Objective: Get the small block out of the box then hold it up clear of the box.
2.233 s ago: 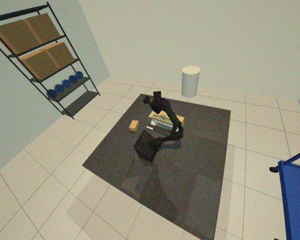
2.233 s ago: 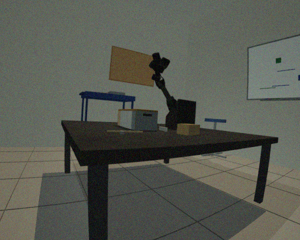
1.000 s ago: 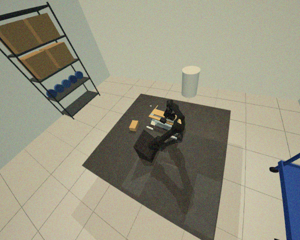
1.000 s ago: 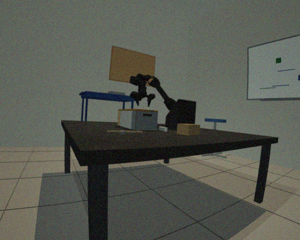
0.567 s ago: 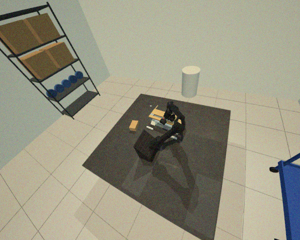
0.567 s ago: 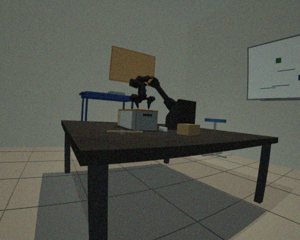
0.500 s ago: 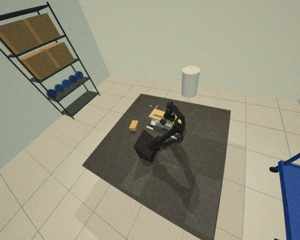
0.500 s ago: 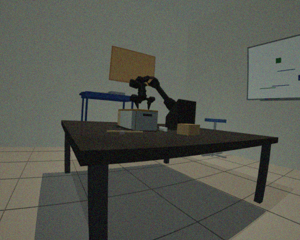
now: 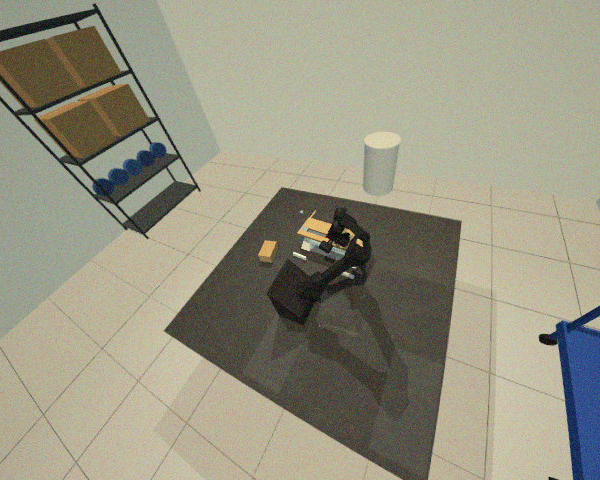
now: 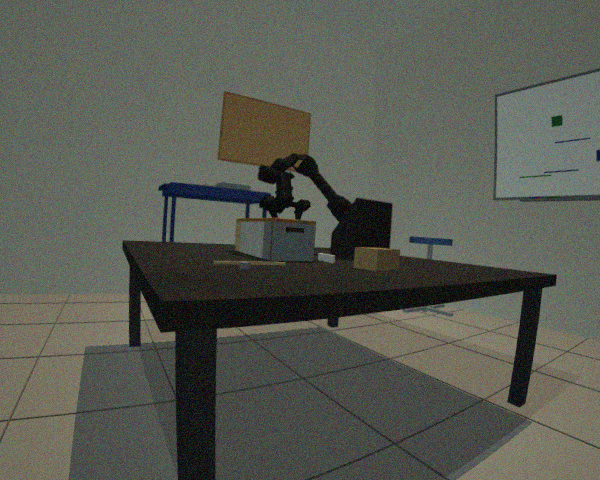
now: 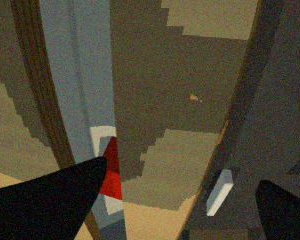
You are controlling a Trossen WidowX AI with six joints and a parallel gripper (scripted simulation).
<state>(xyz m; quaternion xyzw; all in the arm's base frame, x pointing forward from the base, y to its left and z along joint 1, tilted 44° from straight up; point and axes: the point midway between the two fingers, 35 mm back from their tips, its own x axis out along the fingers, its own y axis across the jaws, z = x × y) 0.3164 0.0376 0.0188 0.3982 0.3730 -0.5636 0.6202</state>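
My gripper tip is now 30 mm short of the box, 20 mm to the right of it and 50 mm above it. Round my gripper tip: tan block 130 mm behind, 350 mm to the left, 80 mm below; red block 40 mm ahead, 40 mm to the left, 30 mm below.
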